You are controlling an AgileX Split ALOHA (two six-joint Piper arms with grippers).
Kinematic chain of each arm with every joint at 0, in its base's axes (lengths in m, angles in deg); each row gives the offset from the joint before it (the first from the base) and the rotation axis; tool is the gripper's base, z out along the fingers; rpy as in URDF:
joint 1: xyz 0 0 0.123 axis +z
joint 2: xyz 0 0 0 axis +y
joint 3: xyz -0.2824 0 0.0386 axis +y
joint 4: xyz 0.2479 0 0.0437 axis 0.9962 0 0.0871
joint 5: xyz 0 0 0 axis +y
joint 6: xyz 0.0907 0 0.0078 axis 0.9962 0 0.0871
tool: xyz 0 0 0 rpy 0 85 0
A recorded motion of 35 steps. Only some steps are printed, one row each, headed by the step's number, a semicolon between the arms.
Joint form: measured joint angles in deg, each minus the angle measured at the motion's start. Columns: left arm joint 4, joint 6, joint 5, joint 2, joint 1, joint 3; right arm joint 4, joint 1, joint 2, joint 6, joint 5, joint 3.
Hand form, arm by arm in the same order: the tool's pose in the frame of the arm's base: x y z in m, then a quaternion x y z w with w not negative. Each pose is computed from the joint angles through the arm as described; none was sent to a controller.
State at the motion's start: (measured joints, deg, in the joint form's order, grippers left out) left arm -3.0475 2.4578 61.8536 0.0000 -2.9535 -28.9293; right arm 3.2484 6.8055 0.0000 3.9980 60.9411 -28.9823
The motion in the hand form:
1: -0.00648 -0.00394 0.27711 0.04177 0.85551 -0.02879 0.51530; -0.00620 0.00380 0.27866 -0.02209 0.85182 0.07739 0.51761
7: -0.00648 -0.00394 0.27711 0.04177 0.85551 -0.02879 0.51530; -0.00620 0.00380 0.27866 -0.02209 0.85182 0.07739 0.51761
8: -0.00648 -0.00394 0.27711 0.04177 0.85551 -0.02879 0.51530; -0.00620 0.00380 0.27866 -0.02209 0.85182 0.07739 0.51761
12: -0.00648 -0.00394 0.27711 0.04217 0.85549 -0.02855 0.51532; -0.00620 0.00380 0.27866 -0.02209 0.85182 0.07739 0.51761
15: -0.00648 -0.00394 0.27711 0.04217 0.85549 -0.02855 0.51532; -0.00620 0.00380 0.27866 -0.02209 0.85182 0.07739 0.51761
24: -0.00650 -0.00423 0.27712 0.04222 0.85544 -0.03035 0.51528; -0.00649 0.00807 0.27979 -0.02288 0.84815 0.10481 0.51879
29: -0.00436 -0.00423 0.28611 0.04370 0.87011 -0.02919 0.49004; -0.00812 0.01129 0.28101 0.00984 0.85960 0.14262 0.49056
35: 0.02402 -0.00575 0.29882 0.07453 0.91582 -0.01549 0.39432; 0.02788 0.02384 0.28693 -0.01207 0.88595 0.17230 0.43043
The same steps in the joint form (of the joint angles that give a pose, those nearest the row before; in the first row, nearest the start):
1: 0.00 0.00 0.00 0.00 0.00 0.00; 0.00 0.00 0.00 0.00 0.00 0.00
7: 0.00 0.00 0.00 0.00 0.00 0.00; 0.00 0.00 0.00 0.00 0.00 0.00
8: 0.00 0.00 0.00 0.00 0.00 0.00; 0.00 0.00 0.00 0.00 0.00 0.00
12: 0.00 0.05 0.00 0.00 0.00 0.00; 0.00 0.00 0.00 0.00 0.00 0.00
15: 0.00 0.05 0.00 0.00 0.00 0.00; 0.00 0.00 0.00 0.00 0.00 0.00
24: -0.21 0.05 0.00 0.00 0.00 0.00; 3.12 0.00 0.00 0.00 -0.59 0.00
29: -0.06 0.05 2.59 3.31 -0.05 -2.55; 5.38 0.00 1.03 4.72 2.04 -0.92
35: 0.01 3.76 6.16 16.02 -0.06 -6.49; 11.94 0.01 13.26 -0.19 -2.41 -1.10

